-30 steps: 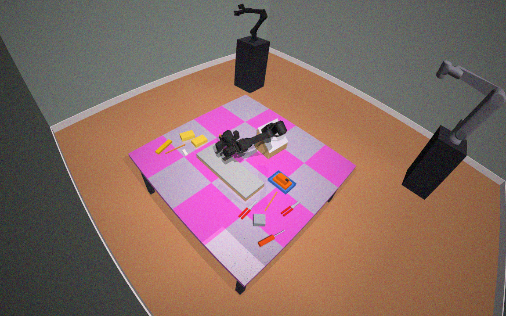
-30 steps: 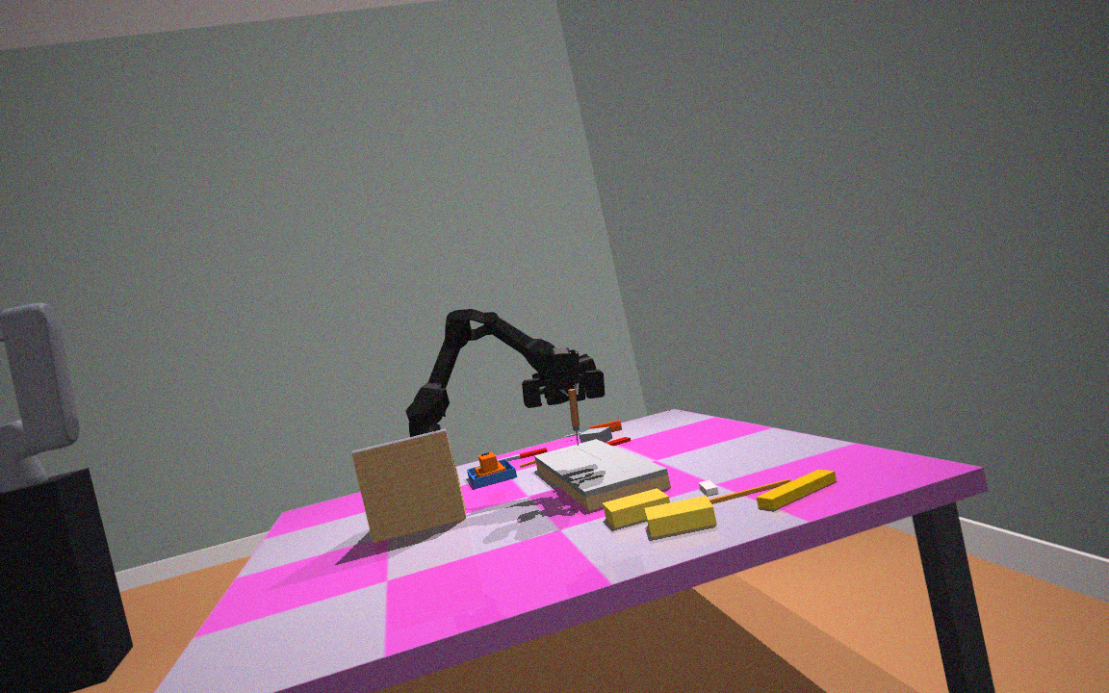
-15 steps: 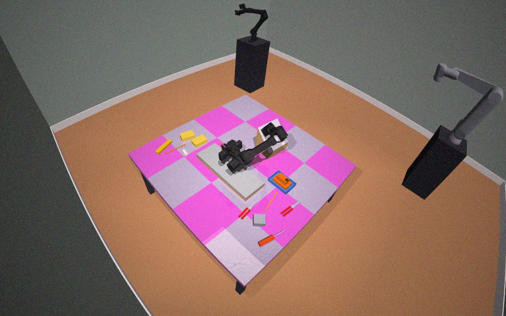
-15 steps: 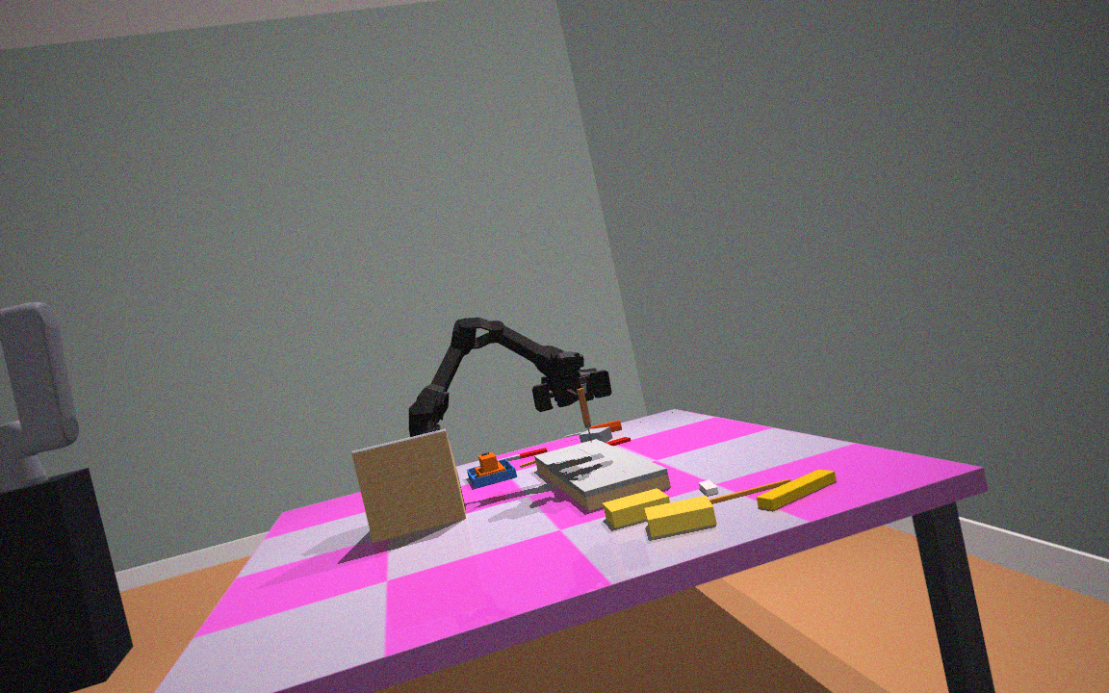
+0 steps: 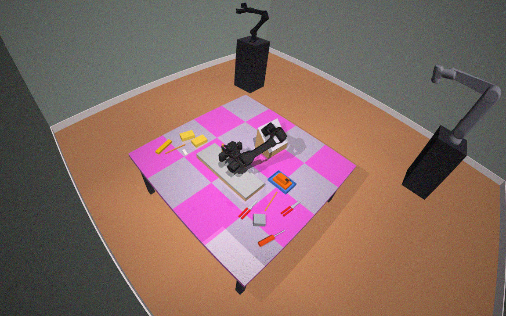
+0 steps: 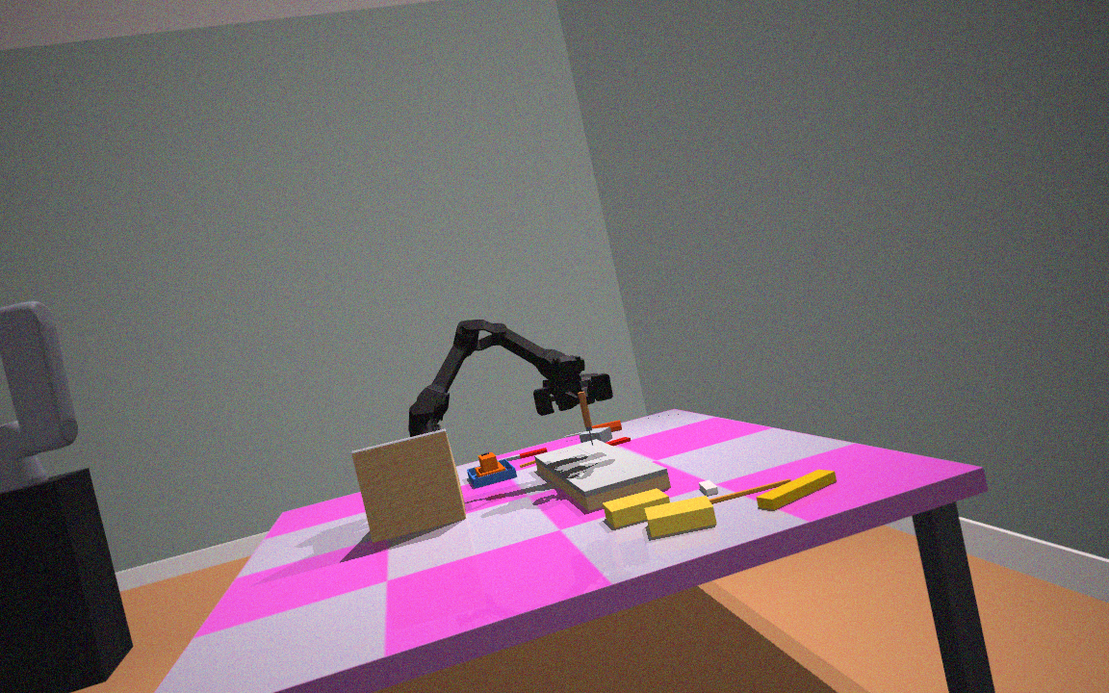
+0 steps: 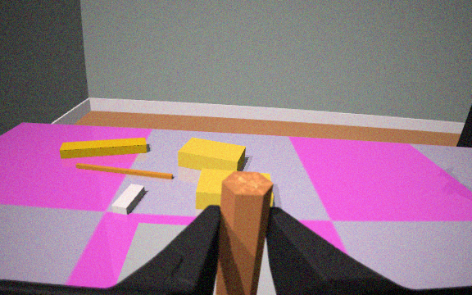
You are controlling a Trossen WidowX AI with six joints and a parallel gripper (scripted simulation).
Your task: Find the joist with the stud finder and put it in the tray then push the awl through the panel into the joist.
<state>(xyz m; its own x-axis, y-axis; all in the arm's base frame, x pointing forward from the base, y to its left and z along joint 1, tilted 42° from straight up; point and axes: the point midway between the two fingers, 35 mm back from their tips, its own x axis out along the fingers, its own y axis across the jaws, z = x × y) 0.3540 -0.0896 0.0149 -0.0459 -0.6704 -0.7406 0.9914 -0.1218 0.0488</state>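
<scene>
My gripper tip is now 6 cm above the brown-handled awl. The rest, counted from my gripper tip: blue tray (18 cm behind, 41 cm to the left, 18 cm below); then small white block (12 cm ahead, 29 cm to the right, 19 cm below); then orange stud finder (18 cm behind, 42 cm to the left, 15 cm below).
</scene>
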